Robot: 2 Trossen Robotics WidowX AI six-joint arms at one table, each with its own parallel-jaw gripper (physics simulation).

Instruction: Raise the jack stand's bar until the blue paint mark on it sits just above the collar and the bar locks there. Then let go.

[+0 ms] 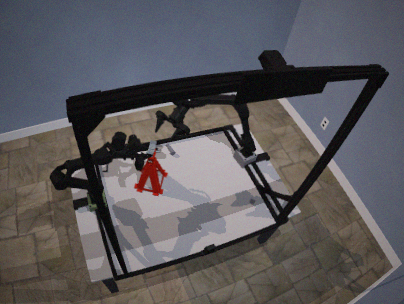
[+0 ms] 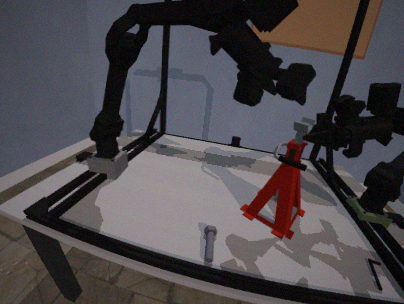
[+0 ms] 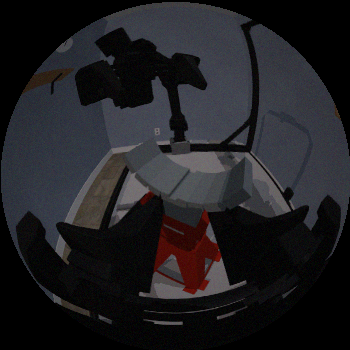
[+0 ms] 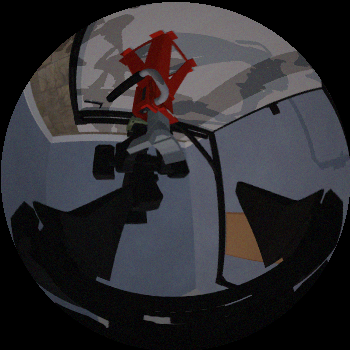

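Where they show: left gripper, fingertip midpoint: (image 1: 151,151) (image 2: 300,135) (image 3: 183,197) (image 4: 158,128); right gripper, fingertip midpoint: (image 1: 162,137) (image 2: 288,98) (image 3: 170,86) (image 4: 185,189); left arm's base, origin of the base link: (image 2: 369,207) (image 4: 138,127); right arm's base, origin of the base link: (image 1: 246,152) (image 2: 107,154) (image 3: 178,139).
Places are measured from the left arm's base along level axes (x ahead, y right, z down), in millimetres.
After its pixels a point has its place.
The red jack stand (image 1: 151,175) @[z -71, x 317, y -27 mm] (image 2: 284,200) @[z -45, x 329, y -130 mm] (image 3: 184,250) @[z -128, x 305, y -70 mm] (image 4: 159,57) @[z -74, x 375, y -95 mm] stands upright on the table. Its grey bar, topped by a wide saddle (image 2: 301,126) @[z -238, x 344, y -107 mm] (image 3: 190,182) @[z -226, x 325, y -68 mm] (image 4: 170,146) @[z -229, x 322, y -52 mm], sticks up a short way from the red collar (image 2: 296,146) @[z -190, x 342, y -112 mm]. My left gripper (image 2: 306,137) @[z -207, x 327, y -72 mm] (image 3: 183,197) @[z -207, x 327, y -72 mm] is shut on the bar's neck just below the saddle. I cannot make out the blue paint mark. The curved grey lever with a black grip (image 2: 292,162) @[z -160, x 348, y -141 mm] (image 4: 125,87) @[z -163, x 351, y -132 mm] is at the collar's side. My right gripper (image 2: 277,103) (image 4: 185,189) @[z -292, x 383, y -82 mm] is open and empty, raised and apart from the stand.
A grey bolt (image 1: 171,150) @[z 23, x 494, y -237 mm] (image 2: 210,245) @[z 23, x 490, y -267 mm] lies on the table near the edge by the stand. A black hex key (image 2: 375,274) @[z 37, x 96, y -232 mm] (image 4: 94,103) @[z 38, x 94, y -219 mm] lies near a table corner. A black frame surrounds the table, with posts and an overhead beam (image 1: 200,85) @[z -995, x 288, y 420 mm].
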